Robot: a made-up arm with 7 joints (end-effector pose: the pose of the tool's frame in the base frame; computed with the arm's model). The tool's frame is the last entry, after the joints.
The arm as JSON. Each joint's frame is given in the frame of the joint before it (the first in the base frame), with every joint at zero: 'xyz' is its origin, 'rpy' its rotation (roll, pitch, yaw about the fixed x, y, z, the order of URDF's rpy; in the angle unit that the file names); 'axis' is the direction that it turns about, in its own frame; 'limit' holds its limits. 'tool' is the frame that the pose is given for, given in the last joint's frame.
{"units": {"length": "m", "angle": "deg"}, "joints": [
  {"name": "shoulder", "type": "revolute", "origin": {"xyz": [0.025, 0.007, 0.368], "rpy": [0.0, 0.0, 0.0]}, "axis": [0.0, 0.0, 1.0], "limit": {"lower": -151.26, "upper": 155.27}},
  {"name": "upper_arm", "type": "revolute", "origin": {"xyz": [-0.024, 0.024, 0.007], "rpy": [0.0, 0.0, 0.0]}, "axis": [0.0, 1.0, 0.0], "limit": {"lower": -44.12, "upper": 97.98}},
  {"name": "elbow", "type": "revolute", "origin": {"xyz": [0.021, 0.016, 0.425], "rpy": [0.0, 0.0, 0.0]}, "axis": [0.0, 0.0, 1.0], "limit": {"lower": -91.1, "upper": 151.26}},
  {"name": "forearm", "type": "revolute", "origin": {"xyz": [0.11, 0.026, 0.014], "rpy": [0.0, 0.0, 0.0]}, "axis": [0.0, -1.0, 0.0], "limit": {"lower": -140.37, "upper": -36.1}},
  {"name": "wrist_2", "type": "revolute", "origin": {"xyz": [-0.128, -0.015, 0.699], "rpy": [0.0, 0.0, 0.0]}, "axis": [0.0, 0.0, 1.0], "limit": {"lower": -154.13, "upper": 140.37}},
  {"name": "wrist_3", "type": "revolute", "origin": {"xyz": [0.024, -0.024, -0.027], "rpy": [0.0, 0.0, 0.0]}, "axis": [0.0, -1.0, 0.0], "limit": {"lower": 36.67, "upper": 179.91}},
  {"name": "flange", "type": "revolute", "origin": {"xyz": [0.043, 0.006, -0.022], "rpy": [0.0, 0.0, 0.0]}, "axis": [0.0, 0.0, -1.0], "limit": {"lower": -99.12, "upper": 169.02}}
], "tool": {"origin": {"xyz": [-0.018, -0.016, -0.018], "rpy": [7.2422, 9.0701, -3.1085]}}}
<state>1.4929 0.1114 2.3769 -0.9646 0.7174 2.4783 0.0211</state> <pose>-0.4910 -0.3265 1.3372 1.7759 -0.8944 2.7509</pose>
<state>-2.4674 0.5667 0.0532 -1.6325 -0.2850 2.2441 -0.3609</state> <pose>-0.7017 -0.6350 0.3353 -0.0784 0.1867 -1.9787</pose>
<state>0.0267 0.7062 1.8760 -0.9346 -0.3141 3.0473 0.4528</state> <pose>0.4987 0.6443 1.2057 2.2712 -0.5193 -0.3234</pose>
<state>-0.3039 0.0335 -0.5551 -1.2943 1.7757 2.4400 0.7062</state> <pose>0.5951 -0.5088 1.0980 2.2145 0.6255 -1.2476</pose>
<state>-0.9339 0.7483 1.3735 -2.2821 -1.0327 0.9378 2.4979</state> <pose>0.6849 0.2882 0.2680 -0.7016 -0.8661 -1.1459</pose>
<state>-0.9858 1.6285 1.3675 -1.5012 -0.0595 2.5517 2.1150</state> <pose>1.0499 0.0047 0.1680 -1.3534 0.8787 2.6654</pose>
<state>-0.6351 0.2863 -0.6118 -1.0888 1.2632 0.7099 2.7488</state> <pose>0.5219 -0.6811 1.0106 -0.9714 0.1902 2.7294</pose>
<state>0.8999 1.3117 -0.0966 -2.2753 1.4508 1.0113 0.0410</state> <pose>0.1237 0.2144 -0.2865 -2.2717 0.7207 3.1339</pose>
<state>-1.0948 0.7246 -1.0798 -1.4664 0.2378 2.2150 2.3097</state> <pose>-0.2531 -0.9316 0.5493 0.6773 0.1146 1.9562</pose>
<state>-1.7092 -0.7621 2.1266 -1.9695 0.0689 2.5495 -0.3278</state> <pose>0.8317 0.3796 0.2921 -0.4793 0.1593 0.7278</pose>
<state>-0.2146 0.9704 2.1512 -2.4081 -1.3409 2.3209 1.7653</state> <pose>-0.0664 0.6617 0.6418 0.8053 -0.2930 0.7188</pose>
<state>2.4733 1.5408 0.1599 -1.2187 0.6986 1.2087 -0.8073</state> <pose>-0.6541 0.3050 -0.3599 1.9408 0.4072 -2.6224</pose>
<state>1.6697 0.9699 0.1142 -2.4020 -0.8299 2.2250 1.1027</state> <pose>-0.0986 0.3480 -0.2018 -0.8620 0.6627 1.0981</pose>
